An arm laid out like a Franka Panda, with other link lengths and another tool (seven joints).
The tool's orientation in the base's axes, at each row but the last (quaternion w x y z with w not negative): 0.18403, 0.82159, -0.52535, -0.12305; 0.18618, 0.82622, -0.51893, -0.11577; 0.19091, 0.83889, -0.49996, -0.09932; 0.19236, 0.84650, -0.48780, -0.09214; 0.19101, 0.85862, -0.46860, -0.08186; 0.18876, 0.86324, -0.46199, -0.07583
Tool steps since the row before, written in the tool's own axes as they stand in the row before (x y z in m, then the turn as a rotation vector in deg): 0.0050, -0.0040, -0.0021, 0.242, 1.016, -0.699; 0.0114, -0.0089, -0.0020, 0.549, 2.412, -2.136; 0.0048, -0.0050, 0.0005, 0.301, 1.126, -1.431; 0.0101, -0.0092, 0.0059, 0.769, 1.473, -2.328; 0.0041, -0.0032, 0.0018, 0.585, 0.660, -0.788; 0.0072, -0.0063, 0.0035, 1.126, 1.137, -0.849
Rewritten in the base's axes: 0.0062, -0.0027, 0.0001, -0.453, -0.485, 1.067; 0.0130, -0.0064, -0.0020, -0.904, -1.040, 2.964; 0.0061, -0.0022, -0.0024, -0.246, -0.429, 1.778; 0.0104, -0.0059, -0.0089, 0.026, -0.776, 2.753; 0.0041, -0.0023, -0.0028, 0.062, -0.613, 1.010; 0.0078, -0.0037, -0.0054, 0.017, -1.284, 1.278
